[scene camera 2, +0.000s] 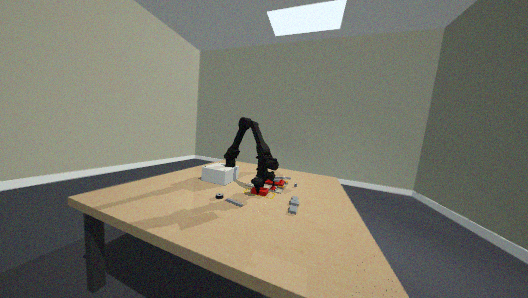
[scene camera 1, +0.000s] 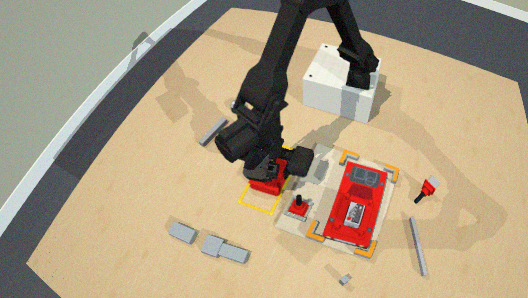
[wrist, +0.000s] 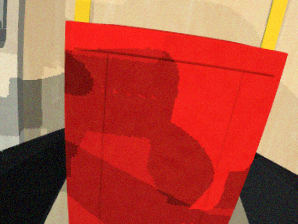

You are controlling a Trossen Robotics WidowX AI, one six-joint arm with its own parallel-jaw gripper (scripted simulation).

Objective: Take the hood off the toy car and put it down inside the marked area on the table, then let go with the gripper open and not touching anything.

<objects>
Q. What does my gripper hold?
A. A red hood.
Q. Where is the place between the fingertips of my gripper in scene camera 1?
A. At 271,173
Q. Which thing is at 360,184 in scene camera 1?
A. A red toy car.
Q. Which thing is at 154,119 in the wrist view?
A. A red hood.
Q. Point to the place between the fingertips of my gripper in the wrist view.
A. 157,147
</objects>
